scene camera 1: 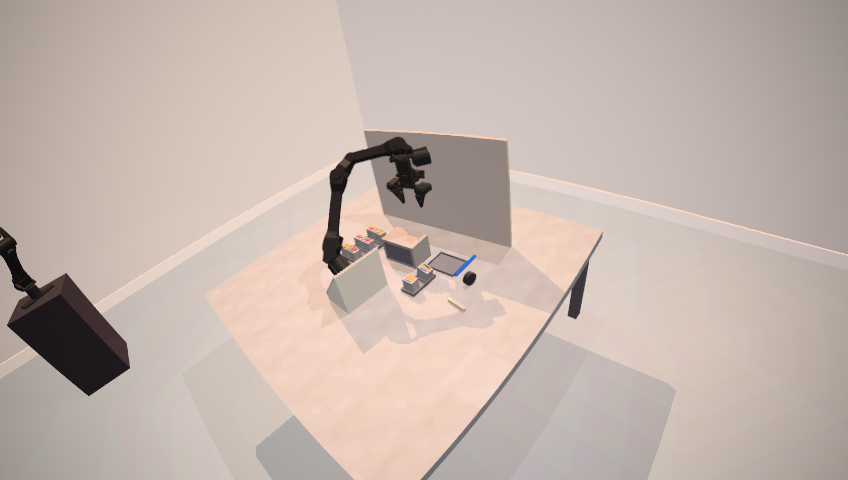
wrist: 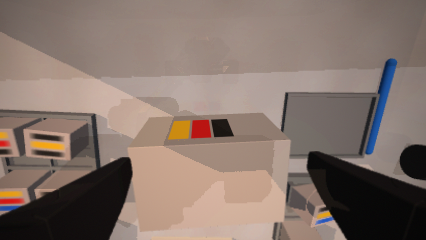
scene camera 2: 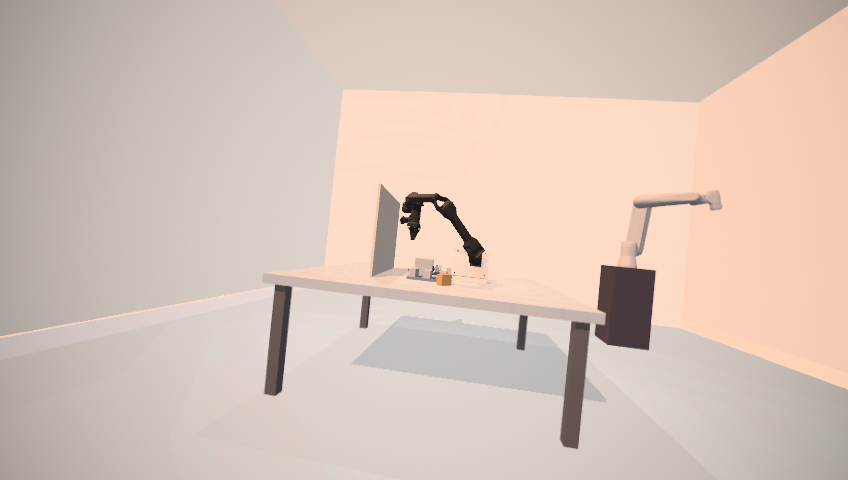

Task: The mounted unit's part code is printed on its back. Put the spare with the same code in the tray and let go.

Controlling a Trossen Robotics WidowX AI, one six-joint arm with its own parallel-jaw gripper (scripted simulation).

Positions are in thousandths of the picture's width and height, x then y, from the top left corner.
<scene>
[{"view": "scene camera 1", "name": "gripper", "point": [486,428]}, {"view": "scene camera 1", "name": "mounted unit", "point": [481,516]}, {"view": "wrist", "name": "gripper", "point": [520,677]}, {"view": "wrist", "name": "grey tray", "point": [797,519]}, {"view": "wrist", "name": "mounted unit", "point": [536,706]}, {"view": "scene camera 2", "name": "tall grey panel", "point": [457,432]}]
</scene>
